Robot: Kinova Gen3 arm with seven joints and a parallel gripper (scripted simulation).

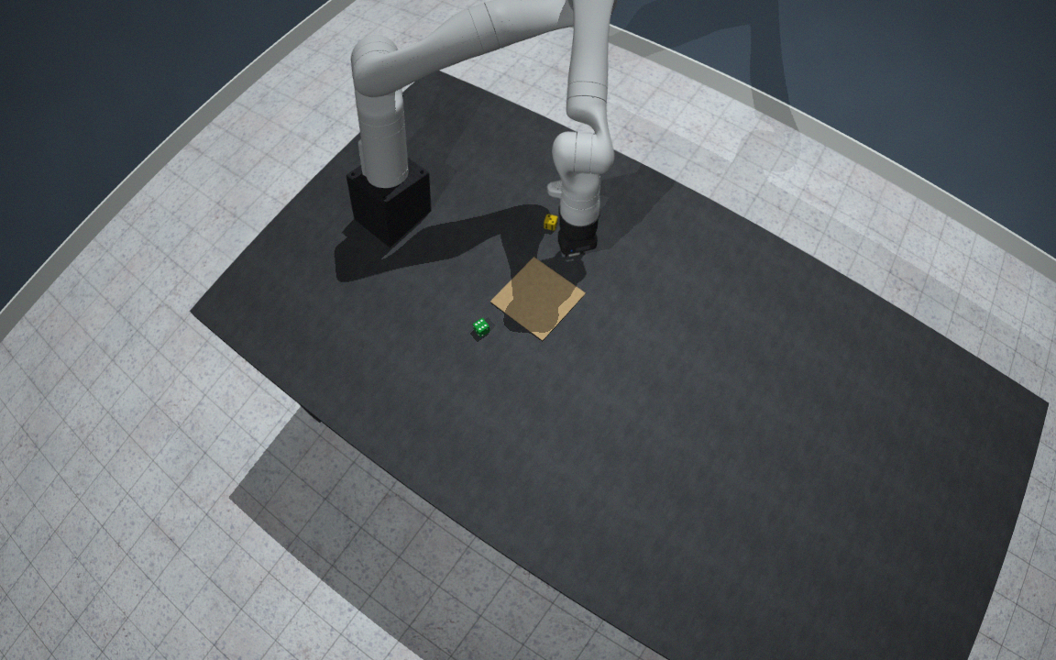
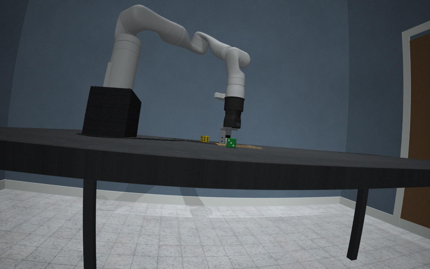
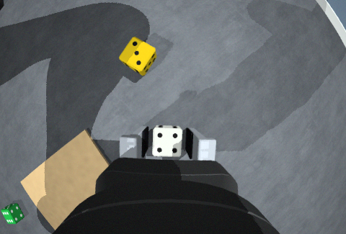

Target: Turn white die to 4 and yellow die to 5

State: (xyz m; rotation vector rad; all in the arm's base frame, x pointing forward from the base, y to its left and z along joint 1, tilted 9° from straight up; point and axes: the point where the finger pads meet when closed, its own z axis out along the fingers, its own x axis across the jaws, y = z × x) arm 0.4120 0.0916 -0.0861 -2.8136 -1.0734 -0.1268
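My gripper is now 10 mm above the white die. From my hand the other things lie so: green die (260 mm to the right, 80 mm behind, 10 mm below); then yellow die (70 mm behind, 40 mm to the left, 10 mm below); then tan mat (140 mm to the right, 20 mm below, 10 mm behind).
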